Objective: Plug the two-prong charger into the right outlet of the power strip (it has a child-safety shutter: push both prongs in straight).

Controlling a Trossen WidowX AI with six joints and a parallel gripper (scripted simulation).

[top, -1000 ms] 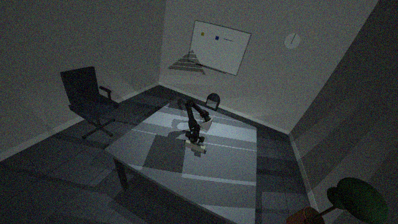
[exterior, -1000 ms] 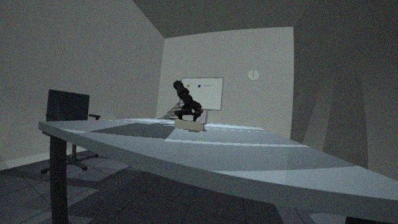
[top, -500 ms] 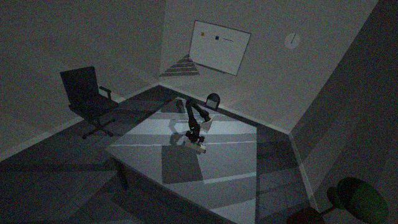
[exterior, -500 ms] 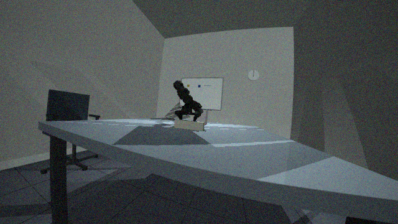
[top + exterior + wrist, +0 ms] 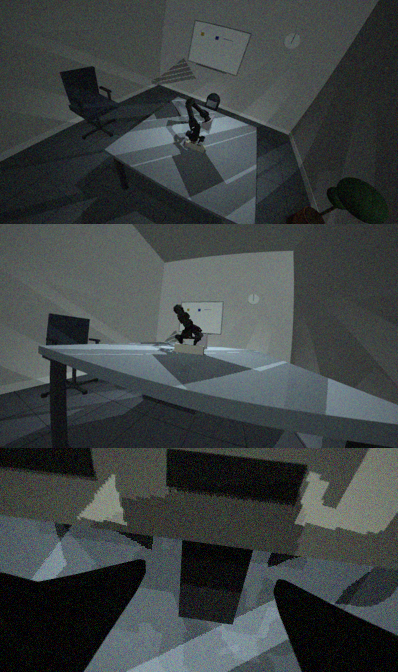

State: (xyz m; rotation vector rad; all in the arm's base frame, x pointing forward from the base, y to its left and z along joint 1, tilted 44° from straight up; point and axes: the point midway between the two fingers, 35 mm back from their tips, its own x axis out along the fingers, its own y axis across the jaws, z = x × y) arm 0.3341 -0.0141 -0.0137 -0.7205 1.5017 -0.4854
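Now: the black two-prong charger 30 mm ahead of my gripper tip and 10 mm above it.
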